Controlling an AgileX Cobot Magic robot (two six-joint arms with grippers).
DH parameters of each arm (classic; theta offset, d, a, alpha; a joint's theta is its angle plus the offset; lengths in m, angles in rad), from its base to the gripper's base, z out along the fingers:
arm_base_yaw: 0 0.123 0 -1.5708
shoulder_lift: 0.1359 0 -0.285 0
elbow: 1.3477 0 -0.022 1.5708
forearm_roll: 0 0.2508 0 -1.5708
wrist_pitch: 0 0 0.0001 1.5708
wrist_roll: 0 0.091 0 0
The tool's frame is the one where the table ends.
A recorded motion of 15 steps. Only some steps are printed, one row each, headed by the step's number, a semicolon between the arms.
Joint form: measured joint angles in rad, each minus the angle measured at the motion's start. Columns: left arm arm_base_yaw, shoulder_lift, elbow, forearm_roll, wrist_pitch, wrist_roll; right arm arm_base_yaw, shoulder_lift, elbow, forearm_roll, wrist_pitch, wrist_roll.
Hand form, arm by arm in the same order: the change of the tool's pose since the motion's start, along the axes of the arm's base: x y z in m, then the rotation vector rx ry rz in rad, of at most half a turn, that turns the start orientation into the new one. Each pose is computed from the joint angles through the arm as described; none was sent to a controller.
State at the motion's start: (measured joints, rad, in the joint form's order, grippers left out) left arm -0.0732 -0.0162 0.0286 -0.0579 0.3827 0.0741; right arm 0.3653 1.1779 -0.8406 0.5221 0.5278 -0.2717
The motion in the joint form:
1: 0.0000 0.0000 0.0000 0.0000 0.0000 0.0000; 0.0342 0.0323 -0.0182 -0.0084 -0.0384 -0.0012
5: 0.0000 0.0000 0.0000 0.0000 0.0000 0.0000; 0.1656 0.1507 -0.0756 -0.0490 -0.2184 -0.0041
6: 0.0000 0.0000 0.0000 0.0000 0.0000 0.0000; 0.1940 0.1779 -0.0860 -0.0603 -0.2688 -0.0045
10: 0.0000 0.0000 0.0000 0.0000 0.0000 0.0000; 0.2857 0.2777 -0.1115 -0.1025 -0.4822 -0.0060
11: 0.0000 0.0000 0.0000 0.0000 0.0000 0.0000; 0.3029 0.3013 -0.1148 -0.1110 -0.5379 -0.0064
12: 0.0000 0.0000 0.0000 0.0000 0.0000 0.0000; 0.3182 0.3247 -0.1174 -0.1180 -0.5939 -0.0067
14: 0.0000 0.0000 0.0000 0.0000 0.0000 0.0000; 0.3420 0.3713 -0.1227 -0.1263 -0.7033 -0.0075
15: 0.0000 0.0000 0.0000 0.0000 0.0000 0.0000; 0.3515 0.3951 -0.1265 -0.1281 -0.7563 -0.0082
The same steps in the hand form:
1: 0.0000 0.0000 0.0000 0.0000 0.0000 0.0000; 0.0059 0.0095 -0.0003 -0.0055 -0.0233 0.0187
5: 0.0000 0.0000 0.0000 0.0000 0.0000 0.0000; 0.0244 0.0491 -0.0039 -0.0206 -0.1405 0.0817
6: 0.0000 0.0000 0.0000 0.0000 0.0000 0.0000; 0.0281 0.0585 -0.0054 -0.0224 -0.1743 0.0923
10: 0.0000 0.0000 0.0000 0.0000 0.0000 0.0000; 0.0400 0.0908 -0.0135 -0.0200 -0.3147 0.1136
11: 0.0000 0.0000 0.0000 0.0000 0.0000 0.0000; 0.0427 0.0975 -0.0161 -0.0170 -0.3498 0.1129
12: 0.0000 0.0000 0.0000 0.0000 0.0000 0.0000; 0.0453 0.1036 -0.0188 -0.0127 -0.3841 0.1100
14: 0.0000 0.0000 0.0000 0.0000 0.0000 0.0000; 0.0511 0.1142 -0.0244 -0.0015 -0.4482 0.0968
15: 0.0000 0.0000 0.0000 0.0000 0.0000 0.0000; 0.0542 0.1189 -0.0273 0.0049 -0.4784 0.0876

